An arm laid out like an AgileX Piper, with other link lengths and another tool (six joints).
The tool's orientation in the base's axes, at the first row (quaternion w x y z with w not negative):
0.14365 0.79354 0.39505 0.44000
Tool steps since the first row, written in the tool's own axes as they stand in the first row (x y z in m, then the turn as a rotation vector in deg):
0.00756 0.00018 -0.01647 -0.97 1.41 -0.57
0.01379 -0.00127 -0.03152 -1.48 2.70 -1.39
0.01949 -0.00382 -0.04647 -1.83 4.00 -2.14
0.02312 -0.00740 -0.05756 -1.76 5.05 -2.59
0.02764 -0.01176 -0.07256 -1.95 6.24 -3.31
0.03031 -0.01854 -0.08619 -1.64 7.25 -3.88
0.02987 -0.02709 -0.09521 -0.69 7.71 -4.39
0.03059 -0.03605 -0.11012 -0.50 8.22 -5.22
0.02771 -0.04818 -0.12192 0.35 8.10 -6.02
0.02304 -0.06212 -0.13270 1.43 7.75 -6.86
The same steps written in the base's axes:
-0.01101 0.00361 0.01394 -0.05 -1.71 0.57
-0.02208 0.00744 0.02535 -0.22 -3.03 1.48
-0.03378 0.01159 0.03576 -0.29 -4.22 2.46
-0.04348 0.01532 0.04216 -0.10 -4.90 3.36
-0.05648 0.01975 0.05087 -0.15 -5.90 4.34
-0.07014 0.02451 0.05631 -0.01 -6.39 5.43
-0.08187 0.02863 0.05629 0.09 -6.03 6.54
-0.09824 0.03318 0.06008 -0.27 -6.32 7.42
-0.11476 0.03744 0.05815 -0.73 -5.69 8.31
-0.13189 0.04165 0.05356 -1.26 -4.75 9.22

